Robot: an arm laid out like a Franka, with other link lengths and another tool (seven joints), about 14 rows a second.
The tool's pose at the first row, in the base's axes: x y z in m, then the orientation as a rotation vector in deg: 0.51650 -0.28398 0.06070 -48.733 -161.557 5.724
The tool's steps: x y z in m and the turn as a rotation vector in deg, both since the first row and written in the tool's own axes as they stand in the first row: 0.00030 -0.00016 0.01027 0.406 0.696 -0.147; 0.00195 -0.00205 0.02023 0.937 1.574 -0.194; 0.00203 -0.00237 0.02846 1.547 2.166 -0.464; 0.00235 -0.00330 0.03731 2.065 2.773 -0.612; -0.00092 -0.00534 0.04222 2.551 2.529 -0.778
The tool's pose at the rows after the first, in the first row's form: 0.51407 -0.28403 0.05072 -48.308 -160.853 5.955; 0.50966 -0.28478 0.04147 -47.965 -159.904 6.290; 0.50774 -0.28507 0.03346 -47.345 -159.282 6.828; 0.50517 -0.28574 0.02497 -46.915 -158.624 7.246; 0.50573 -0.28929 0.01986 -46.622 -158.766 8.001
